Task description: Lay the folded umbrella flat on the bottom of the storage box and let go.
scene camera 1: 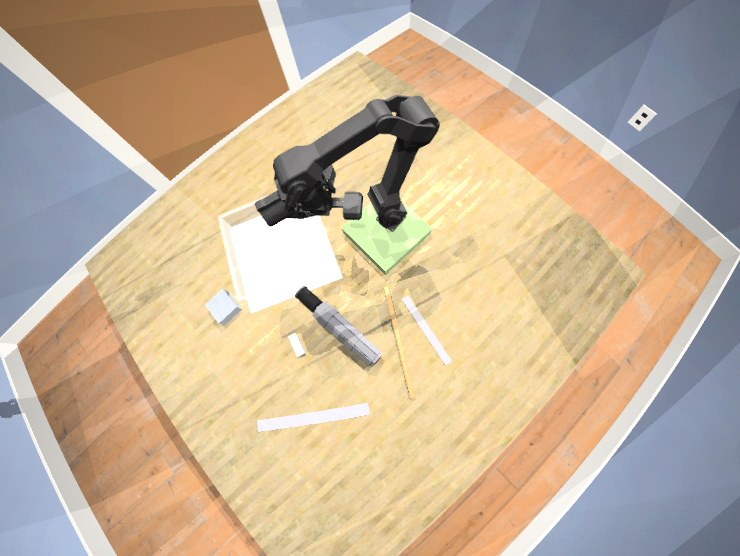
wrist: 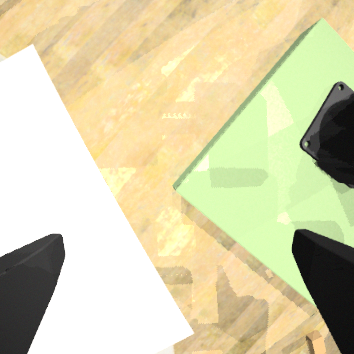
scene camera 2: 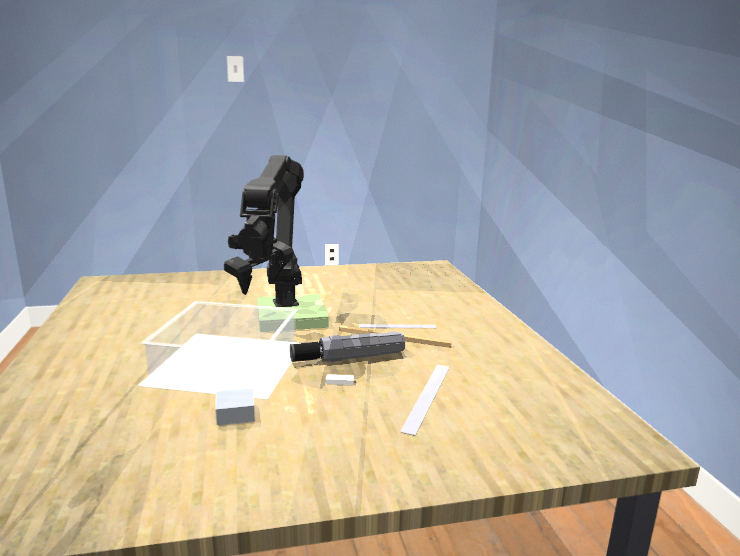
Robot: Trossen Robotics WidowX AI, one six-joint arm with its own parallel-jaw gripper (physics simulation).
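Frame: origin at the arm's base, x ahead, y left, z up, level; metres.
Where they show: gripper, fingertip midpoint: (scene camera 1: 332, 214) (wrist: 179, 243) (scene camera 2: 258, 288); arm's base, origin of the base link: (scene camera 1: 390, 217) (wrist: 345, 135) (scene camera 2: 285, 302).
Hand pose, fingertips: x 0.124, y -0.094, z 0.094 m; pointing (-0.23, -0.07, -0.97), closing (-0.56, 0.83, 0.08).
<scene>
Each offset is from my fingertips to the top centre of the thing.
The folded umbrella @(dx +0.202, dy +0.180, dz -0.069 m) (scene camera 1: 343, 331) (scene camera 2: 363, 346), grey with a black handle, lies on the table outside the storage box. Its handle end is at the box's near edge; I cannot tell whether they touch. The umbrella does not show in the wrist view. The storage box @(dx +0.148, dy -0.099, dz -0.029 m) (scene camera 1: 284, 260) (scene camera 2: 218, 365) (wrist: 75, 175) has a white bottom and clear walls, and no object shows inside it. My gripper (scene camera 1: 312, 209) (wrist: 179, 243) is open and empty, raised above the side of the box nearest the arm's base. In the wrist view, one finger is over the white bottom and the other over the green base.
The green base block (scene camera 1: 385, 248) (scene camera 2: 293, 322) (wrist: 240, 200) stands beside the box. A grey-blue block @(dx +0.379, dy -0.109, dz -0.091 m) (scene camera 1: 223, 307) (scene camera 2: 235, 406) and a small white piece @(dx +0.314, dy +0.125, dz -0.115 m) (scene camera 1: 296, 344) (scene camera 2: 340, 379) lie near it. A wooden stick @(dx +0.129, dy +0.327, dz -0.115 m) (scene camera 1: 399, 343) and two white strips @(dx +0.060, dy +0.365, dz -0.125 m) (scene camera 1: 427, 330) @(dx +0.429, dy +0.284, dz -0.124 m) (scene camera 2: 425, 400) lie beyond the umbrella.
</scene>
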